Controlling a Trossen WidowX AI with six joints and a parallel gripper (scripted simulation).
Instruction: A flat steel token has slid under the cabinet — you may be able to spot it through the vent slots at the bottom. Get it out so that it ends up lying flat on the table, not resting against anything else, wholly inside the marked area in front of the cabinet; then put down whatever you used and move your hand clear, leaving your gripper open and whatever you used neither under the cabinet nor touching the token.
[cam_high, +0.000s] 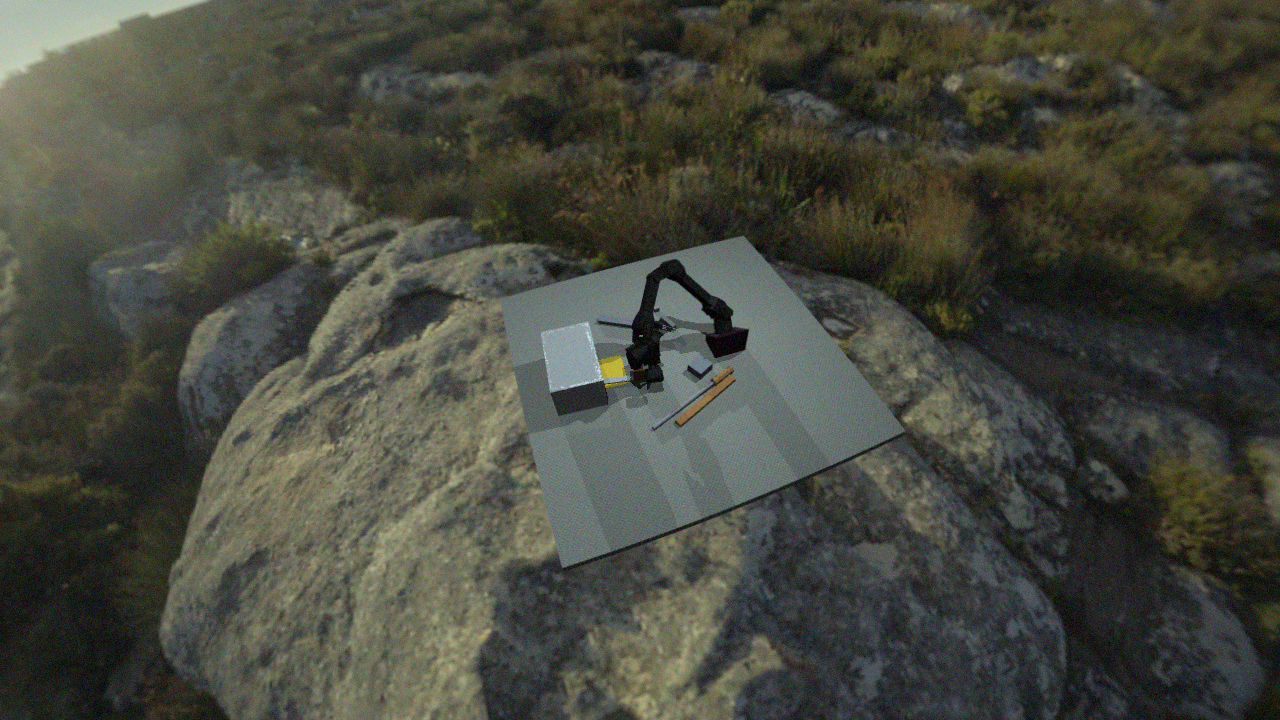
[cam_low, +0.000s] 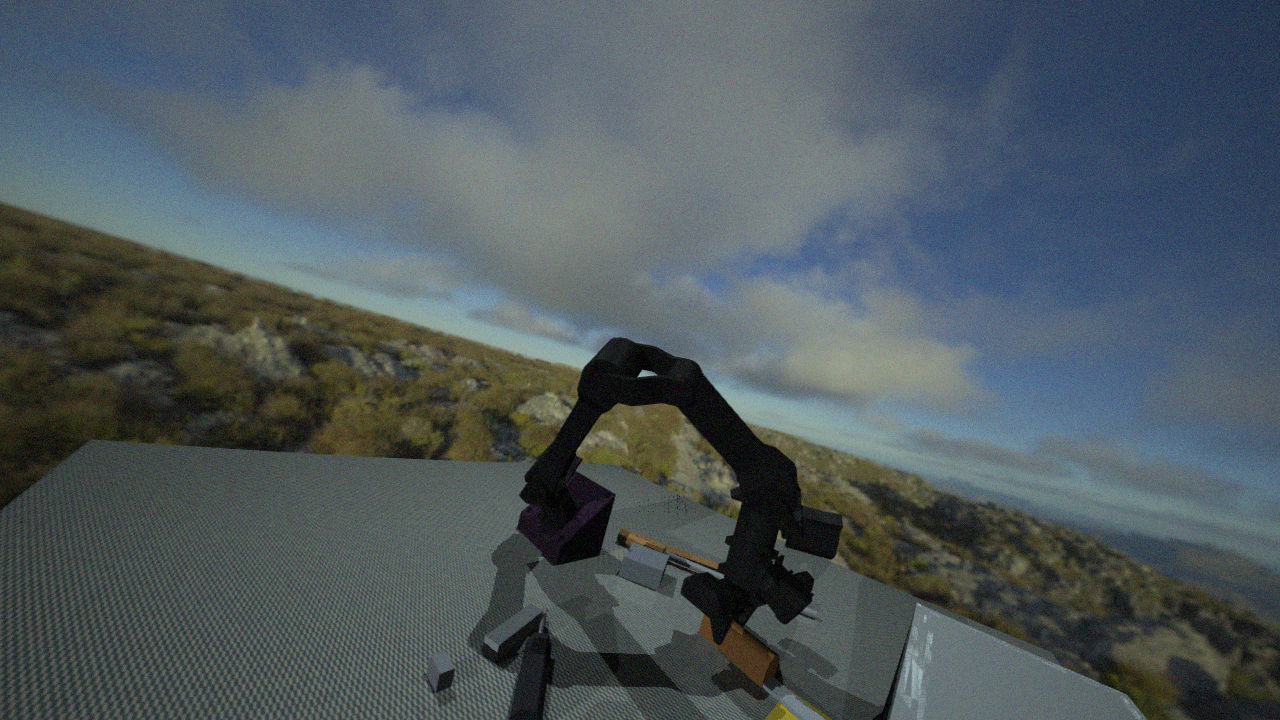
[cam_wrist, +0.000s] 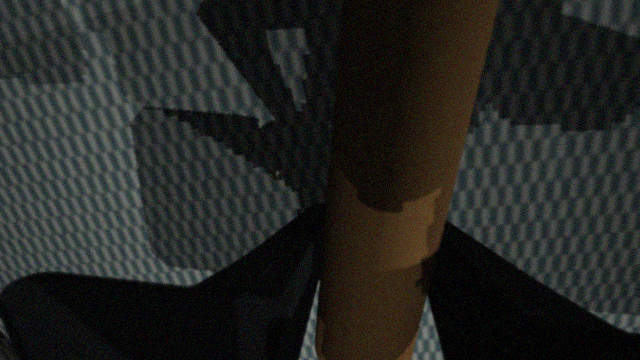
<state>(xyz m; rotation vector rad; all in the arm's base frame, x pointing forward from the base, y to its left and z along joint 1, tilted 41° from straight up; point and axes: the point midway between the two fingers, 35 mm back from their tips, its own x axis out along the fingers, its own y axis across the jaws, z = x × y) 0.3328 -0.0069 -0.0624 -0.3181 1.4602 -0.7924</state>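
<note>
Now: gripper tip 180 mm past the grey block, 50 mm to the right of it and 10 mm below it. Round my gripper tip: grey bar: 180 mm behind, 230 mm to the right; small grey cube: 160 mm behind, 330 mm to the right; wooden stick: 130 mm behind, 190 mm to the left.
</note>
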